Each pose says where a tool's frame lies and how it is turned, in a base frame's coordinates. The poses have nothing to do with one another.
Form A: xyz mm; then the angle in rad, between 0 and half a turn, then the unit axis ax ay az.
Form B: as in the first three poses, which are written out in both.
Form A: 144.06 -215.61 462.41 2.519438 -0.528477 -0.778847 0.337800
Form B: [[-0.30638 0.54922 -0.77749 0.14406], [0.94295 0.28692 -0.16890 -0.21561], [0.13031 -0.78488 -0.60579 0.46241], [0 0 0 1]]
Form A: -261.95 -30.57 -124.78 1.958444 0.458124 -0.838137 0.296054
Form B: [[-0.08880 -0.80320 -0.58905 -0.26195], [-0.25503 0.59001 -0.76606 -0.03057], [0.96285 0.08220 -0.25723 -0.12478], [0 0 0 1]]
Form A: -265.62 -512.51 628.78 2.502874 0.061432 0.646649 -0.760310
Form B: [[-0.79606 0.52489 0.30130 -0.26562], [-0.38165 -0.04899 -0.92301 -0.51251], [-0.46972 -0.84976 0.23932 0.62878], [0 0 0 1]]
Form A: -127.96 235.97 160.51 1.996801 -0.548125 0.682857 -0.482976
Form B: [[0.01136 -0.08915 0.99595 -0.12796], [-0.96877 0.24575 0.03305 0.23597], [-0.24770 -0.96523 -0.08358 0.16051], [0 0 0 1]]
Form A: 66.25 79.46 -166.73 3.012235 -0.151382 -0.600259 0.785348
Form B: [[-0.94600 0.07967 -0.31421 0.06625], [0.28229 -0.27403 -0.91936 0.07946], [-0.15935 -0.95841 0.23675 -0.16673], [0 0 0 1]]
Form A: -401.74 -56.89 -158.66 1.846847 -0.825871 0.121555 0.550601
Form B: [[0.59541 -0.65751 -0.46171 -0.40174], [0.40200 -0.25376 0.87977 -0.05689], [-0.69562 -0.70943 0.11323 -0.15866], [0 0 0 1]]
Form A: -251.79 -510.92 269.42 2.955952 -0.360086 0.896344 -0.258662
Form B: [[-0.72572 -0.59223 0.35012 -0.25179], [-0.68772 0.61024 -0.39325 -0.51092], [0.01924 -0.52618 -0.85016 0.26942], [0 0 0 1]]
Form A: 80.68 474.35 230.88 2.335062 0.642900 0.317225 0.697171
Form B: [[0.00733 -0.15821 0.98738 0.08068], [0.84836 -0.52174 -0.08990 0.47435], [0.52938 0.83831 0.13039 0.23088], [0 0 0 1]]
